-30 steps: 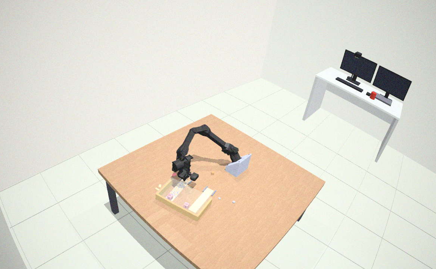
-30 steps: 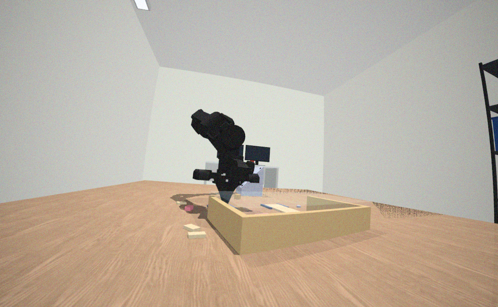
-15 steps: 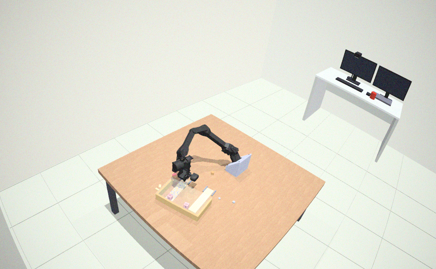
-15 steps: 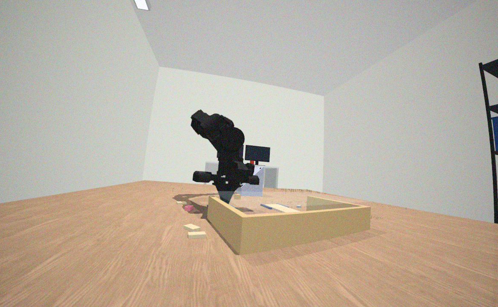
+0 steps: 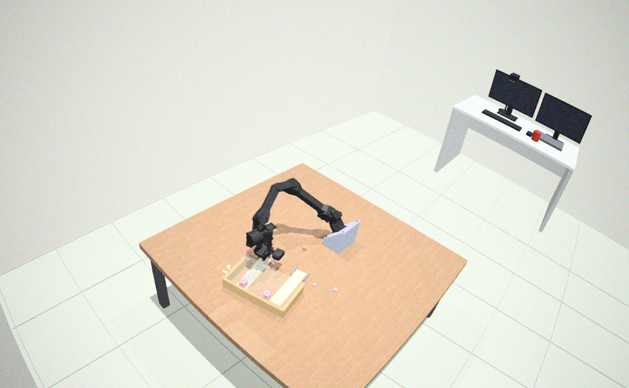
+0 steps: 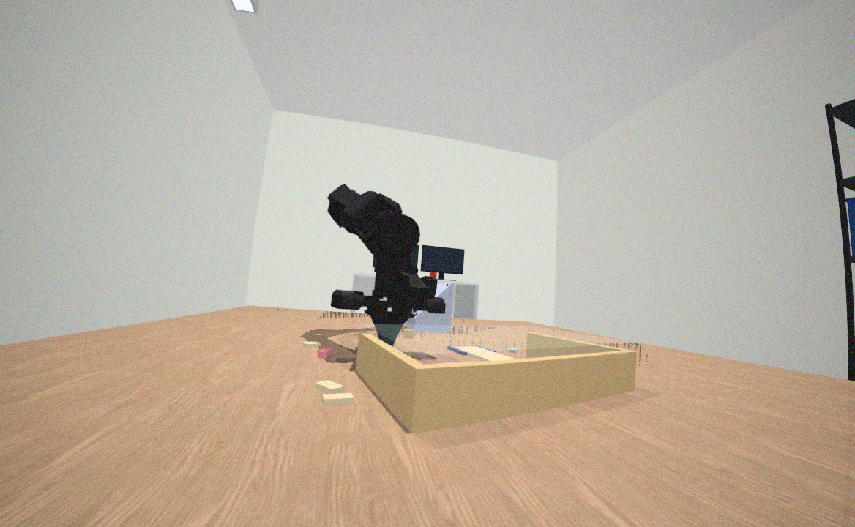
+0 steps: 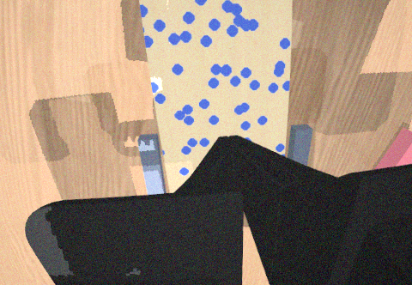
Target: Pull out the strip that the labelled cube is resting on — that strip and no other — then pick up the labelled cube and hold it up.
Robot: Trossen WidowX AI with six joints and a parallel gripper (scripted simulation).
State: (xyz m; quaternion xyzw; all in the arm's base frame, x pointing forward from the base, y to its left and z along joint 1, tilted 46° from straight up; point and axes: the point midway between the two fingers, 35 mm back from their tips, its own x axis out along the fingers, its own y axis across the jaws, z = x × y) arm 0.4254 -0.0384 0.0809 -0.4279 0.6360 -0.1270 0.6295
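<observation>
Now: gripper tip 9 cm short of the dotted strip and 4 cm to the right of it. Round my gripper tip: cream block (5 cm behind, 14 cm to the right); pink block (2 cm ahead, 10 cm to the right); orange cube (23 cm behind, 4 cm to the left).
</observation>
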